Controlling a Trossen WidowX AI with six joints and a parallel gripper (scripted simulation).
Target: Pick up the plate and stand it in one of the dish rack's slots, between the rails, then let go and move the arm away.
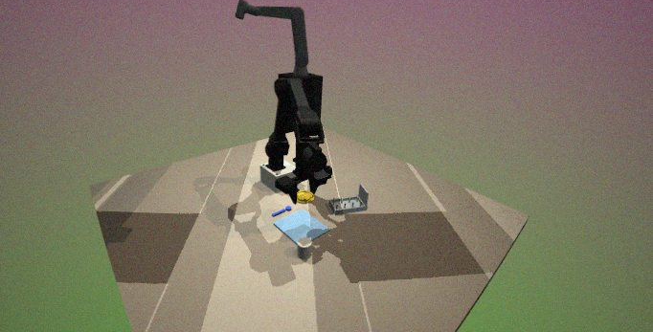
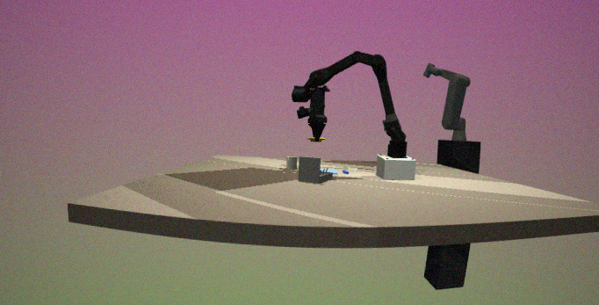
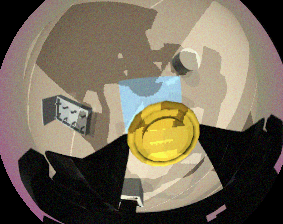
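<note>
My gripper tip is 1 cm short of the dish rack, 22 cm to the right of it and 10 cm above it. Also, from my gripper tip: pale cup (9 cm ahead, 7 cm to the right, 10 cm below); then blue mat (1 cm behind, 12 cm below); then yellow plate (1 cm above).
</note>
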